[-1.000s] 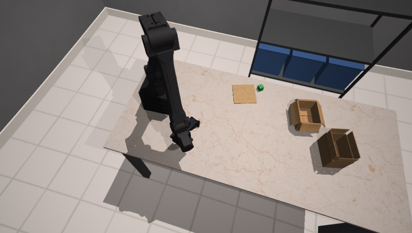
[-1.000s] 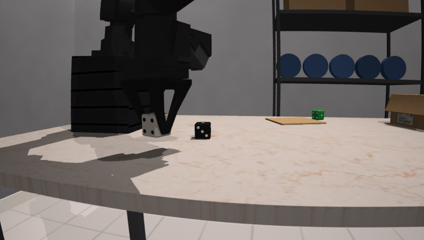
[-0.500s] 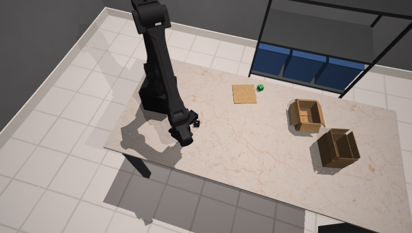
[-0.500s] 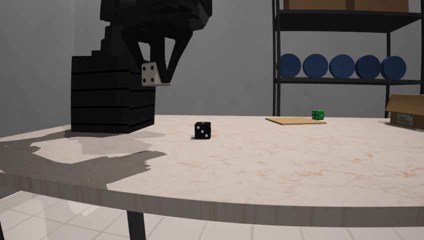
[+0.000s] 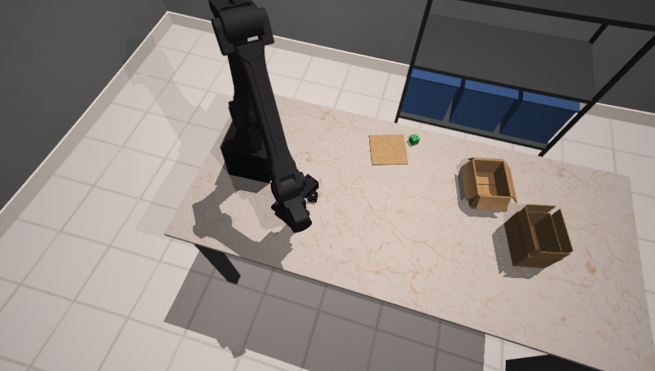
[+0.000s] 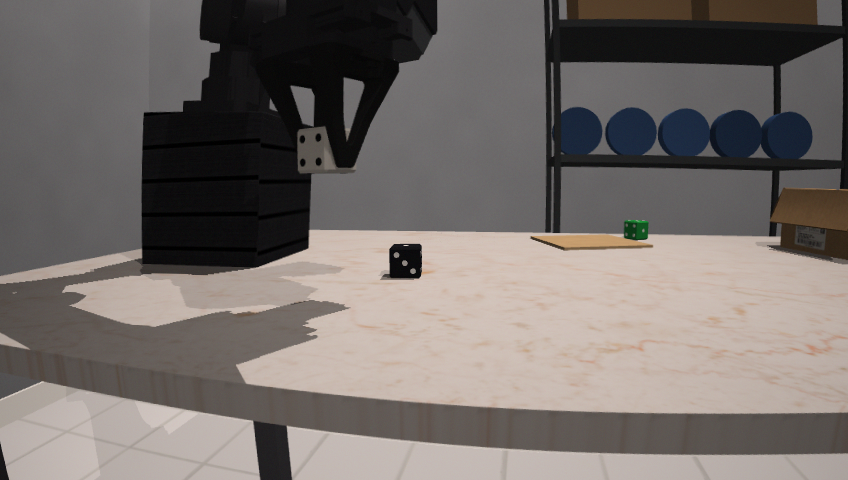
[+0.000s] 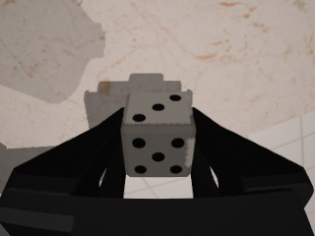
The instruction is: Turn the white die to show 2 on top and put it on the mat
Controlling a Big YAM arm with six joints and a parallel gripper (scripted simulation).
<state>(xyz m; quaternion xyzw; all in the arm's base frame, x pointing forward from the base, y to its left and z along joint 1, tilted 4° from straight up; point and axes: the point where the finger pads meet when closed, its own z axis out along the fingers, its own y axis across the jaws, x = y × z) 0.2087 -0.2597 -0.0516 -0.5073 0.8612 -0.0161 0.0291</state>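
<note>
Now: hand 28 cm short of the mat, 42 cm to the right of it and 11 cm above it. Round my hand: black die (3 cm ahead, 15 cm to the left, 10 cm below); then green die (37 cm ahead, 48 cm to the left, 10 cm below).
</note>
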